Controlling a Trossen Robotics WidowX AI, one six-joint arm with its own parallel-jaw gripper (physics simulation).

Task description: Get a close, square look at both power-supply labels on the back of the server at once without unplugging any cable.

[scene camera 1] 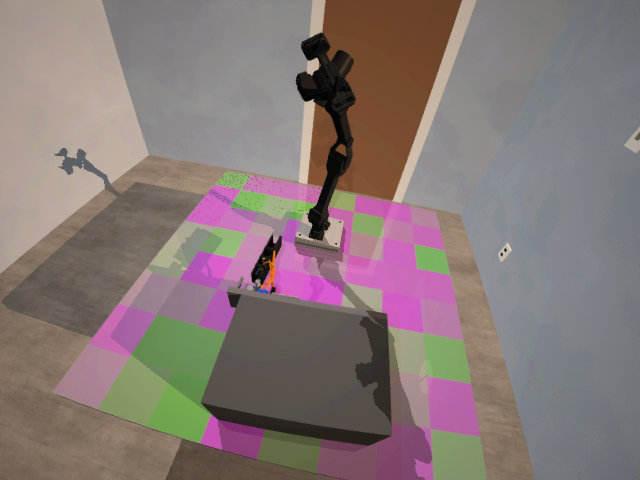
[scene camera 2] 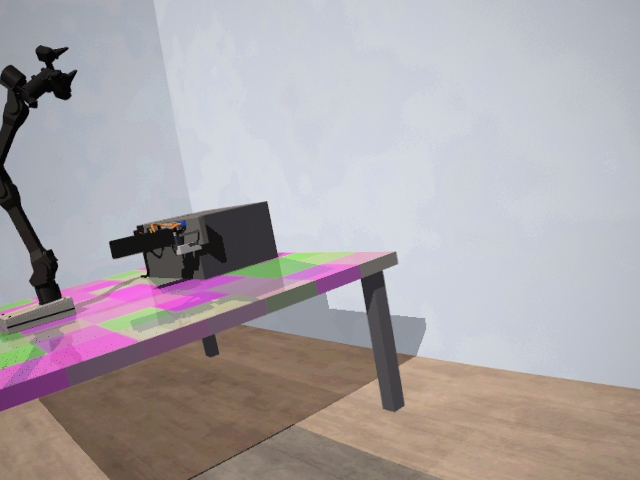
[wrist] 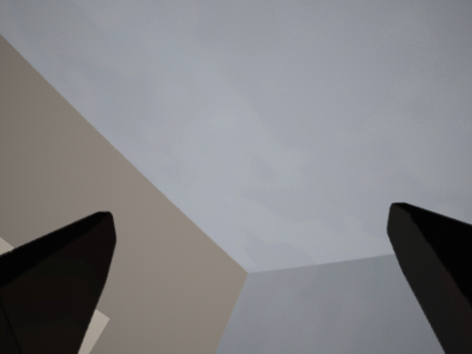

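Where they show: gripper, fingertip midpoint: (scene camera 1: 330, 57) (scene camera 2: 72, 59) (wrist: 252, 222); arm's base, origin of the base link: (scene camera 1: 316, 234) (scene camera 2: 50, 301).
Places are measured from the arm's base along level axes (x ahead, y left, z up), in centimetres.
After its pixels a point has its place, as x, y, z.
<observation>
The server, a dark grey box (scene camera 1: 299, 361) @[63.4, 7.0, 15.9] (scene camera 2: 242, 237) @[64.8, -13.5, 5.4], rests on the table. Its back face is toward the arm's base. A black bar-like part (scene camera 1: 266, 259) @[33.2, -12.0, 15.6] (scene camera 2: 139, 244) @[27.5, -15.0, 11.5] sticks out from the back, with orange cables (scene camera 1: 273, 268) @[36.8, -8.4, 16.3] (scene camera 2: 162, 225) @[39.1, -7.9, 15.3] and a blue connector (scene camera 1: 262, 290) @[44.9, -9.3, 14.9] (scene camera 2: 182, 223) @[45.1, -10.6, 14.6] near it. The power-supply labels cannot be made out in either scene view. My gripper (scene camera 1: 309, 67) (scene camera 2: 71, 60) @[22.2, 0.0, 74.1] (wrist: 252, 222) @[22.2, 0.0, 74.1] is open and empty, raised high above the table, well apart from the server. The wrist view shows walls and ceiling between the fingers; the server does not show there.
The arm's pale base (scene camera 1: 336, 227) @[-8.8, 8.2, -1.0] (scene camera 2: 41, 316) @[-5.1, -9.1, -2.4] stands on the patchwork-coloured table (scene camera 1: 180, 338) @[59.0, -34.9, -4.8] (scene camera 2: 289, 299) @[44.5, -64.2, -7.2]. A thin cable (scene camera 2: 111, 290) runs over the table between base and server. A brown door (scene camera 1: 382, 67) and blue-grey walls stand behind the arm. A wall socket (scene camera 1: 504, 252) is at the right.
</observation>
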